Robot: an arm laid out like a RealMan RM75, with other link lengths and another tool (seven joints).
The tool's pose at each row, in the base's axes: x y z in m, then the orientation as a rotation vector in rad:
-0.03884 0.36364 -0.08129 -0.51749 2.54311 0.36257
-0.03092 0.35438 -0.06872 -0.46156 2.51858 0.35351
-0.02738 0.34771 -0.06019 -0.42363 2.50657 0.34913
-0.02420 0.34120 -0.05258 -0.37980 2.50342 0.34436
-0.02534 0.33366 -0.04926 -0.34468 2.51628 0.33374
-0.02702 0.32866 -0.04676 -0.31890 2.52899 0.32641
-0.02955 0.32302 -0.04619 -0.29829 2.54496 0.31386
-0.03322 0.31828 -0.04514 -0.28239 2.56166 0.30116
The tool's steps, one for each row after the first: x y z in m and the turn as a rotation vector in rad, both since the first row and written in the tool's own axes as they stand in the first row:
-0.01033 -0.00972 -0.01026 0.02029 -0.03692 0.02982
-0.01577 -0.01588 -0.01815 0.03253 -0.05718 0.05191
-0.02048 -0.02188 -0.02538 0.04579 -0.06983 0.08034
-0.01917 -0.02760 -0.03126 0.06028 -0.06446 0.10537
-0.01773 -0.03096 -0.03581 0.07025 -0.05710 0.12455
-0.01439 -0.03482 -0.03935 0.08255 -0.04511 0.13978
-0.01067 -0.03732 -0.04346 0.09377 -0.03131 0.15183

